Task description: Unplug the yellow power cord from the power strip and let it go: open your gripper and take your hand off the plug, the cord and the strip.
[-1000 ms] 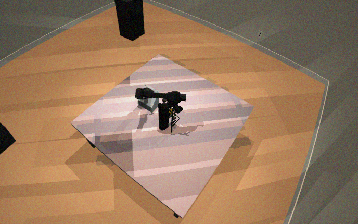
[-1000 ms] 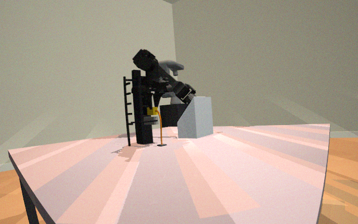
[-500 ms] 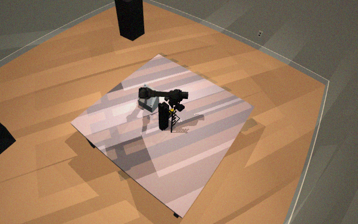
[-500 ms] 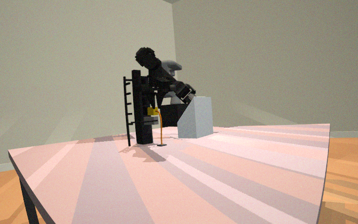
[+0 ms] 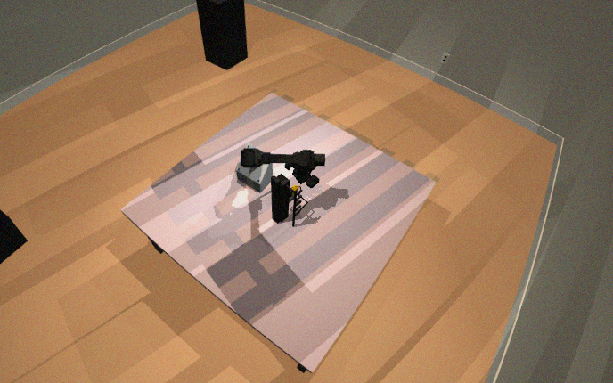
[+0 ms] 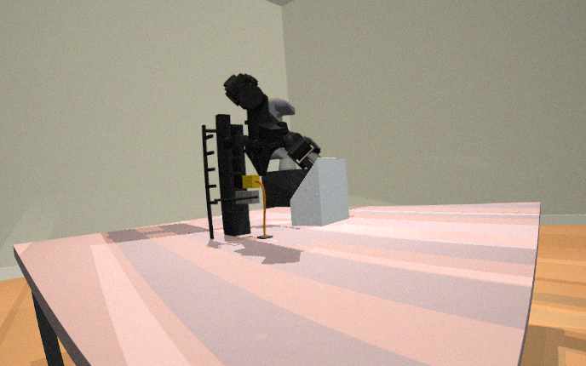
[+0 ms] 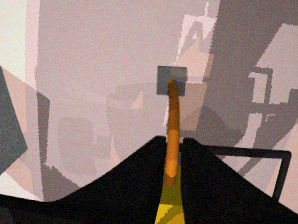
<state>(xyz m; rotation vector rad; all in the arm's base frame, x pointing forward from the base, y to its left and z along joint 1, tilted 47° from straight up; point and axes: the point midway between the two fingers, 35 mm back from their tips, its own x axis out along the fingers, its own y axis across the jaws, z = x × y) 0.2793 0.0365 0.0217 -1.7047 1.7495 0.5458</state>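
The yellow plug is 7 cm to the right of my gripper tip and 1 cm behind it. From my gripper tip the other things lie so: dark foot (16 cm below, 1 cm to the right); then black ladder-like rack (15 cm to the right, 7 cm ahead).
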